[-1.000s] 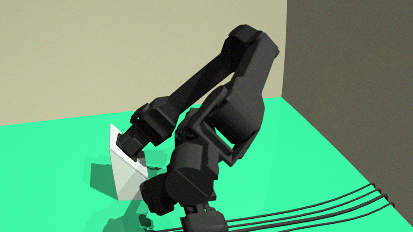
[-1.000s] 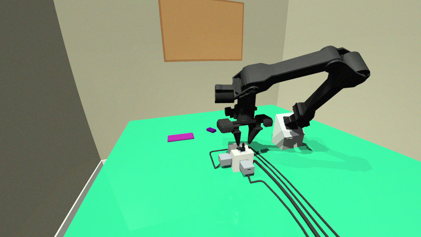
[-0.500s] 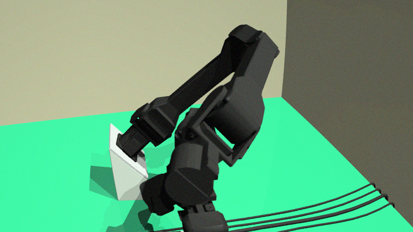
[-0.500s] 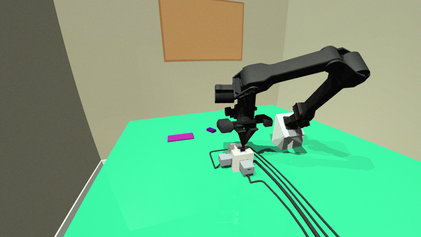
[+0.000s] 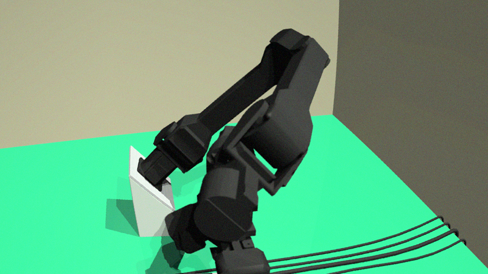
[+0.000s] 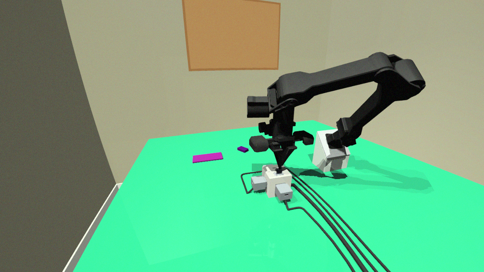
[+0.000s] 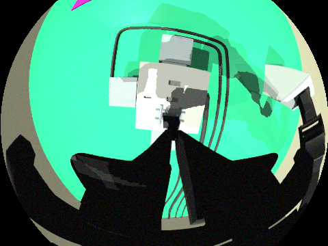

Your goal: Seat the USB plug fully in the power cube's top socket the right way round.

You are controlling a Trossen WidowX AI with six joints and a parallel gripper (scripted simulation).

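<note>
My gripper tip is now 40 mm above the USB socket. From my gripper tip the other things lie so: flat magenta slab 250 mm ahead, 300 mm to the right, 110 mm below; dark USB plug 20 mm below; purple block 60 mm ahead, 360 mm to the right, 100 mm below.
</note>
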